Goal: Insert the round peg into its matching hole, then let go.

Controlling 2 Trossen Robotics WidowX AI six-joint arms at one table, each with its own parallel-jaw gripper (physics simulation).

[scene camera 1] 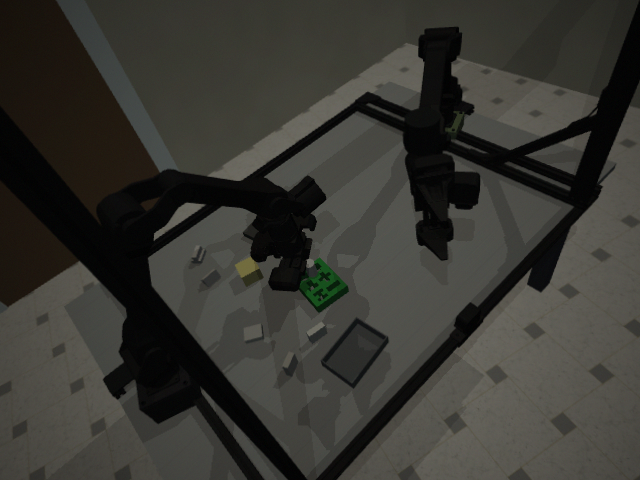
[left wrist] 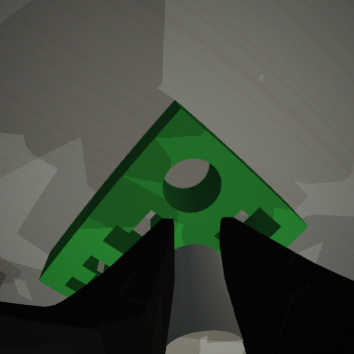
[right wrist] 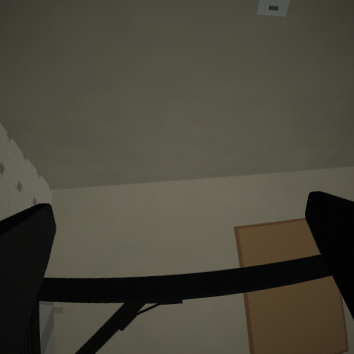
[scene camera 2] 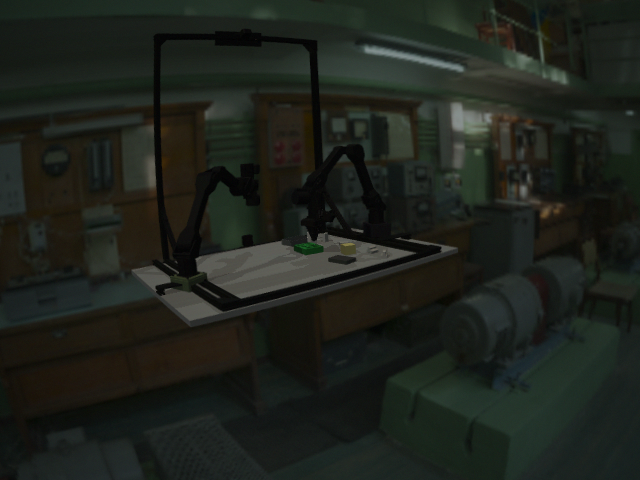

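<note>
The round peg point(scene camera 1: 310, 266) point(left wrist: 201, 295) is a grey cylinder with a pale end face. My left gripper point(scene camera 1: 309, 269) point(scene camera 2: 313, 237) point(left wrist: 196, 229) is shut on it, above the green board point(scene camera 1: 333, 300) point(scene camera 2: 308, 249) point(left wrist: 240, 185). In the left wrist view the round hole point(left wrist: 192, 198) is open, and the peg's lower end shows nearer the camera, beside the hole and not lined up with it. The fingers hide part of the board's other, angular holes. The exact gap to the board is unclear. My right gripper point(scene camera 1: 443, 239) point(right wrist: 182, 211) is open and empty, held high and away from the board.
A yellow block point(scene camera 1: 248, 269) point(scene camera 2: 347, 248) stands beside the left gripper. A grey tray point(scene camera 1: 337, 374) lies near the board. Pale pieces point(scene camera 1: 253, 332) point(scene camera 1: 316, 331) point(scene camera 1: 290, 363) point(scene camera 1: 210, 278) point(scene camera 1: 197, 254) lie around. A dark flat piece point(scene camera 2: 342, 259) lies near the yellow block.
</note>
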